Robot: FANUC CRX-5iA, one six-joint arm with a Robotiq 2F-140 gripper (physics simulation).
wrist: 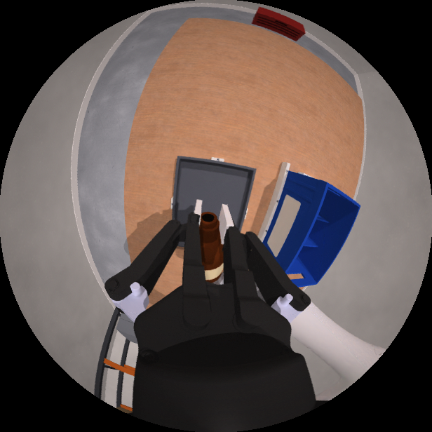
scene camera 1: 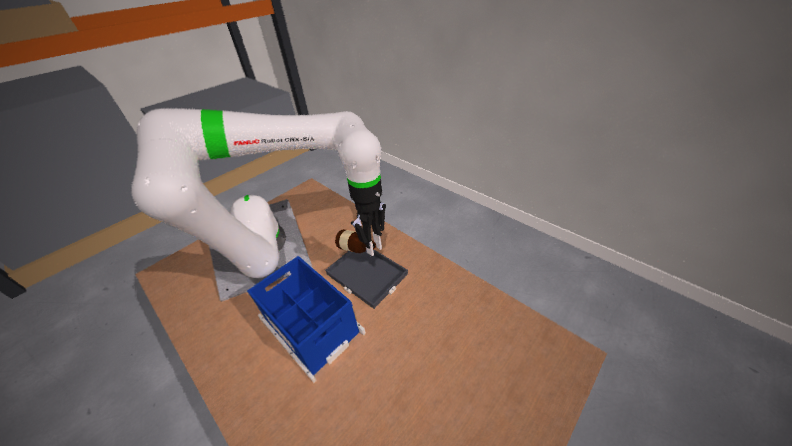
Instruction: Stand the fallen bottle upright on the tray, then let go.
my gripper: wrist; scene camera 1
same spot on my gripper: (wrist: 129,289) = (scene camera 1: 382,207)
